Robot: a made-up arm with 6 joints.
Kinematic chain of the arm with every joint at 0, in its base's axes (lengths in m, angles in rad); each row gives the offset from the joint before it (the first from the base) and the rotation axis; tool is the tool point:
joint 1: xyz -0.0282 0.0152 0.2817 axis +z
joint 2: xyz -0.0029 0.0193 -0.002 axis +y
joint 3: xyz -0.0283 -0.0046 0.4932 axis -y
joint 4: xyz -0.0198 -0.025 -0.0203 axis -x
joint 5: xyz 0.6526 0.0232 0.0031 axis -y
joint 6: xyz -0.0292 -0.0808 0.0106 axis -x
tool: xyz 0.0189 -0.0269 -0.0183
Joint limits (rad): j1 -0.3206..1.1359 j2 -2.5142..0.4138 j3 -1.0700..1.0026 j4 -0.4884..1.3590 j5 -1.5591..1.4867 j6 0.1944..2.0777
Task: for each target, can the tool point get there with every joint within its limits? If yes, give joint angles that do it. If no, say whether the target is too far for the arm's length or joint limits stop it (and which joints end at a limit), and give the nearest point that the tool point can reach.
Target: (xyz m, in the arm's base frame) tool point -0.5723 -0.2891 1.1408
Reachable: yes | joints 0.4737 -1.0260 0.7425 0.8542 -0.7380 1.9098
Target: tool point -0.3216 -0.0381 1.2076
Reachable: yes | joints 0.0877 -0.8500 0.4579 1.0995 -0.2017 0.9266
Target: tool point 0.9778 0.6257 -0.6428
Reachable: no: too far | nearest point 0.4586 0.3106 0.1937 | short by 1.034 m
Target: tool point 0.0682 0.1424 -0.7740
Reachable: no: joint limits stop it (at a limit: joint 1, joint 2, joint 3, joint 4, joint 5, joint 6) | nearest point 0.1164 0.1596 0.0664 | short by 0.842 m
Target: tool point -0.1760 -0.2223 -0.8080
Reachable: no: joint limits stop it (at a limit: joint 2, joint 3, joint 4) | nearest point -0.4552 -0.6709 -0.4187 | short by 0.656 m
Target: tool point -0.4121 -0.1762 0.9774
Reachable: yes | joints 0.4109 -1.3031 0.0801 1.1950 0.9759 1.6501
